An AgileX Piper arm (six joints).
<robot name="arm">
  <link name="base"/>
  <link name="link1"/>
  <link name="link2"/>
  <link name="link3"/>
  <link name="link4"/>
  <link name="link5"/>
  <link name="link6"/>
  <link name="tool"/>
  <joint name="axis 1" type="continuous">
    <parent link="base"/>
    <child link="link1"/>
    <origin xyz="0 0 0.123" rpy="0 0 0"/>
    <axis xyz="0 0 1"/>
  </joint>
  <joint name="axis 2" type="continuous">
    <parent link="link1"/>
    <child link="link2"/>
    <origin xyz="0 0 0" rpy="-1.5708 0 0"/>
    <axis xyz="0 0 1"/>
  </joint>
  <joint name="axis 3" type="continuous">
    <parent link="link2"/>
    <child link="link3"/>
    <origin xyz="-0.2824 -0.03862 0" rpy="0 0 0"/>
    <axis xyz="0 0 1"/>
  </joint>
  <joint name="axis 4" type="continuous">
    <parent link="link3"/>
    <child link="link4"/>
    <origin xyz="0.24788 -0.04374 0" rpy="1.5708 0 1.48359"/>
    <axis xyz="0 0 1"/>
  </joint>
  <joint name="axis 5" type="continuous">
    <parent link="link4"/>
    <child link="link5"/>
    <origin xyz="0 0 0" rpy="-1.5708 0 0"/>
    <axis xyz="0 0 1"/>
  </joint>
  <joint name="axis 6" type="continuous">
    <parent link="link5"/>
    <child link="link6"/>
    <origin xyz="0 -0.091 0" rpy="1.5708 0 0"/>
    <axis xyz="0 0 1"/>
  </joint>
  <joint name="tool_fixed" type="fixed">
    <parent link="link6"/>
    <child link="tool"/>
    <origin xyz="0 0 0" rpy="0 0 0"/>
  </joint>
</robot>
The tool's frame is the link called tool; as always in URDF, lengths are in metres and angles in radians. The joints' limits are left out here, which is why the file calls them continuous.
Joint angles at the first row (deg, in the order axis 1, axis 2, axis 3, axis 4, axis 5, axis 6):
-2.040 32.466 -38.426 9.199 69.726 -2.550
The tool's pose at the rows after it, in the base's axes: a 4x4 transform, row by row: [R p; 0 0 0 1], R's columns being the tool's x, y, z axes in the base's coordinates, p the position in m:
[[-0.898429 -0.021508 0.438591 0.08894], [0.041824 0.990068 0.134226 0.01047], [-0.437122 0.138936 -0.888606 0.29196], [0 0 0 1]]
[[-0.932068 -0.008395 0.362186 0.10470], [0.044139 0.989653 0.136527 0.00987], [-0.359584 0.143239 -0.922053 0.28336], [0 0 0 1]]
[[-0.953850 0.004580 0.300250 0.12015], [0.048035 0.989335 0.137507 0.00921], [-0.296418 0.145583 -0.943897 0.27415], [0 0 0 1]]
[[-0.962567 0.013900 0.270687 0.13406], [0.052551 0.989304 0.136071 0.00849], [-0.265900 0.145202 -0.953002 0.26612], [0 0 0 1]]
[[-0.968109 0.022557 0.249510 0.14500], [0.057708 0.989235 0.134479 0.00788], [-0.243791 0.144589 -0.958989 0.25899], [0 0 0 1]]
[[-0.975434 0.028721 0.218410 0.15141], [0.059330 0.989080 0.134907 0.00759], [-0.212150 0.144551 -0.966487 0.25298], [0 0 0 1]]
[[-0.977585 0.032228 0.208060 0.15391], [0.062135 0.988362 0.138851 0.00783], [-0.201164 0.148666 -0.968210 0.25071], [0 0 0 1]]
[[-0.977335 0.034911 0.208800 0.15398], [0.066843 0.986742 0.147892 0.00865], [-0.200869 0.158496 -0.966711 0.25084], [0 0 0 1]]
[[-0.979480 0.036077 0.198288 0.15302], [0.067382 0.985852 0.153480 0.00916], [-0.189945 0.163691 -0.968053 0.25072], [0 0 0 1]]
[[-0.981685 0.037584 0.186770 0.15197], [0.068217 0.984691 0.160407 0.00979], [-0.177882 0.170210 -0.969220 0.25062], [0 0 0 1]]
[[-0.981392 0.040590 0.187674 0.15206], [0.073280 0.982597 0.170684 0.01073], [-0.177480 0.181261 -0.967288 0.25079], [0 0 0 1]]
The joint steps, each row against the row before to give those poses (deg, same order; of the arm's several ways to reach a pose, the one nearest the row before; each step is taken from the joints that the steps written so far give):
0.001 5.596 0.000 -0.005 -0.129 -0.110
-0.001 5.267 0.000 0.000 -0.426 0.000
0.001 5.020 0.001 0.000 -1.204 0.001
0.001 4.075 0.000 0.000 -2.268 -0.092
-0.003 3.256 -0.001 0.001 -1.968 -0.004
0.000 2.401 0.001 0.000 -0.546 0.000
0.002 0.910 -0.001 0.255 -0.275 0.002
-0.002 0.000 0.001 0.592 -0.002 -0.001
0.001 0.000 0.000 0.282 0.640 0.000
0.000 -0.001 -0.001 0.358 0.704 0.001
0.002 0.002 0.000 0.668 -0.003 0.001

